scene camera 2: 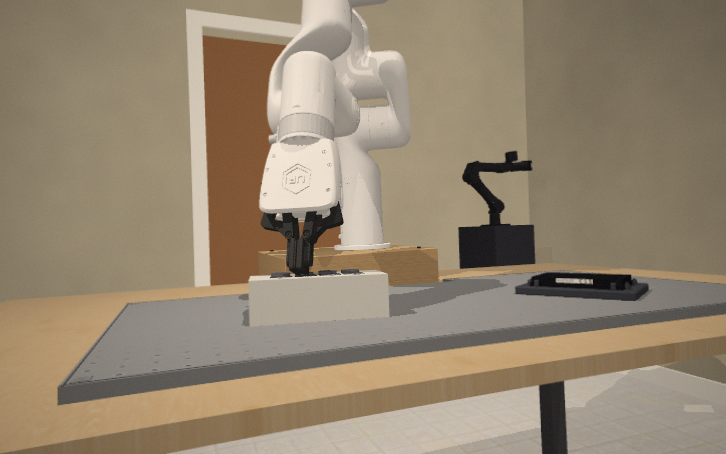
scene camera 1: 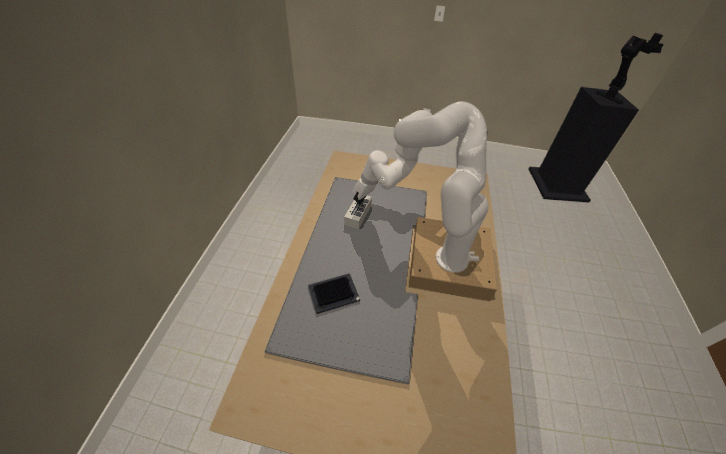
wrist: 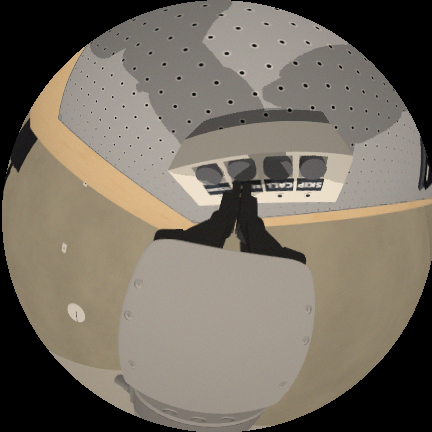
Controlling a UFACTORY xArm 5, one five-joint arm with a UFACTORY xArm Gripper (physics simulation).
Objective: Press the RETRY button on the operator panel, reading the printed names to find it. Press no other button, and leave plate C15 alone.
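Places are measured from the arm's base along level axes (x ahead, y left, z up), in metres.
Pixels of known places: gripper, between the fingertips: (scene camera 2: 299, 272) (scene camera 1: 358, 202) (wrist: 239, 193); arm's base, origin of its link: (scene camera 2: 362, 248) (scene camera 1: 451, 259).
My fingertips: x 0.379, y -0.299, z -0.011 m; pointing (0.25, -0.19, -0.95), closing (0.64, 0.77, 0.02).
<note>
For each thing: its top centre in the pictures, then the offset to it from my fingertips. Level surfaces: height alone.
- operator panel, centre of its top: (wrist: 262, 184) (scene camera 2: 317, 272) (scene camera 1: 358, 206) dy +0.025, dx -0.001, dz -0.002 m
- names SKIP, centre of its top: (wrist: 309, 184) dy +0.066, dx +0.017, dz -0.004 m
- CALL, centre of its top: (wrist: 278, 184) dy +0.038, dx +0.008, dz -0.004 m
- second button, centre of its top: (wrist: 241, 171) dy +0.016, dx -0.023, dz -0.003 m
- Plate C15, centre of its top: (scene camera 2: 580, 275) (scene camera 1: 333, 289) dy +0.441, dx +0.063, dz -0.031 m
- grey perforated board, height of its surface: dz -0.057 m
- wooden table, height of its surface: dz -0.070 m
The operator panel (scene camera 1: 352, 220) (scene camera 2: 318, 300) (wrist: 265, 137) is a pale box with a row of dark round buttons. In the wrist view the names SKIP (wrist: 309, 185) and CALL (wrist: 280, 185) are readable upside down at the right. The label of the second button (wrist: 241, 168) from the left is mostly covered by the fingers, and the leftmost label is too oblique to read. My gripper (scene camera 1: 357, 201) (scene camera 2: 300, 271) (wrist: 239, 193) is shut and empty, its tips at the near edge of that second button. Whether they touch it is unclear. Plate C15 (scene camera 1: 334, 291) (scene camera 2: 605, 281) is black and lies apart from the panel.
The panel and the plate's dark holder (scene camera 1: 320, 308) (scene camera 2: 580, 292) stand on a grey perforated board (scene camera 1: 353, 342) (scene camera 2: 176, 347) on the wooden table (scene camera 1: 321, 406). The arm's wooden base block (scene camera 1: 452, 286) is beside the board. A black pedestal (scene camera 1: 586, 141) with a small black arm stands beyond the table.
</note>
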